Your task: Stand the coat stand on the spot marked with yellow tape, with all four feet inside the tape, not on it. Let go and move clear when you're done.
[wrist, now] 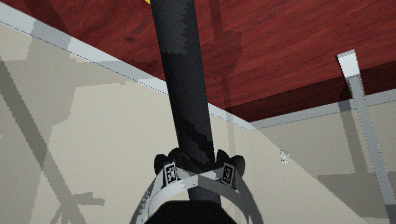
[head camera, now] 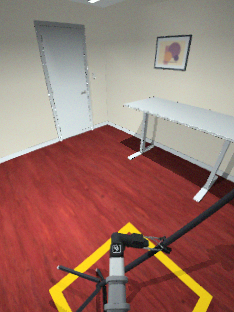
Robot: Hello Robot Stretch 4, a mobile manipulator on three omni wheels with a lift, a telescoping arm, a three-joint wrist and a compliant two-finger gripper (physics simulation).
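Observation:
The dark coat stand is tilted, its pole rising to the right past the edge of the head view. Its splayed feet are at the lower left, over the left part of the yellow tape square. One foot's tip appears beyond the upper left tape band; whether the feet touch the floor I cannot tell. A bit of yellow tape shows at the wrist view's top edge. My gripper is shut on the pole, which runs between its fingers. The stand's upper end is out of view.
A white desk stands along the right wall, beyond the tape; its leg shows at the right of the wrist view. A grey door is in the far left wall. A framed picture hangs above the desk.

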